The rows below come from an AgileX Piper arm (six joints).
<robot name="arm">
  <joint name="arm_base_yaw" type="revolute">
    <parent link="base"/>
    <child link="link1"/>
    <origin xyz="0 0 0.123" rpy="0 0 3.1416"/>
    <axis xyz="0 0 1"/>
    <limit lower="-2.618" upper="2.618"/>
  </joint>
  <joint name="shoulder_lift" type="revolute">
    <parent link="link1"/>
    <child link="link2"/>
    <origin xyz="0 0 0" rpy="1.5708 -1.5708 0"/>
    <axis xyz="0 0 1"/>
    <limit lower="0" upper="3.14"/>
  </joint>
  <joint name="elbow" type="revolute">
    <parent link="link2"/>
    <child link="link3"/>
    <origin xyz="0.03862 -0.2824 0" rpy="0 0 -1.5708"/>
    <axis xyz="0 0 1"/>
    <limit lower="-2.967" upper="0"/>
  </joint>
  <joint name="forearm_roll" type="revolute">
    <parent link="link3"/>
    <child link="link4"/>
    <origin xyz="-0.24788 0.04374 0" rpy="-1.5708 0 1.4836"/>
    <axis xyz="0 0 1"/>
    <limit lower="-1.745" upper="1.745"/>
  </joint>
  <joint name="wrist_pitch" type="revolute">
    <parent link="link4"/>
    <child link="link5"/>
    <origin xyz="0 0 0" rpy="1.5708 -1.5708 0"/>
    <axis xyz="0 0 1"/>
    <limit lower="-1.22" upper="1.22"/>
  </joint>
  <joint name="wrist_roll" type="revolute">
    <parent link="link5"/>
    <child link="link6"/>
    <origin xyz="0.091 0 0" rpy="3.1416 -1.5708 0"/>
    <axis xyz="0 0 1"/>
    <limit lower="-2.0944" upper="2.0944"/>
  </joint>
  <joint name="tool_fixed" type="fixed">
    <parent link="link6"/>
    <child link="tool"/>
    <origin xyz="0 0 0" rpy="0 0 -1.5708"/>
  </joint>
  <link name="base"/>
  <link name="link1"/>
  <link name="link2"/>
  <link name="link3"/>
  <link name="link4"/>
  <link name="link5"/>
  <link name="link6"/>
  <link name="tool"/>
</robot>
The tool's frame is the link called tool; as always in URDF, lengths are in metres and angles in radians.
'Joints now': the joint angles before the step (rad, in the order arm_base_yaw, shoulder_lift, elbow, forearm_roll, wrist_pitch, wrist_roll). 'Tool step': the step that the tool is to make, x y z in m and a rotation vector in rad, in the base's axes. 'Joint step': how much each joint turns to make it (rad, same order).
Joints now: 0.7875 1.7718 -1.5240 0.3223 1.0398 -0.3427
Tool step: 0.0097 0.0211 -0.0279 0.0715 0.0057 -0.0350
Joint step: 0.0137 0.0754 0.0173 0.0734 -0.1436 -0.0181
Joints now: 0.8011 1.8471 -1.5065 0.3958 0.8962 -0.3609
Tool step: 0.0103 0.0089 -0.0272 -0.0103 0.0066 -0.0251
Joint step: -0.0001 0.0684 0.0057 0.0060 -0.0668 -0.0019
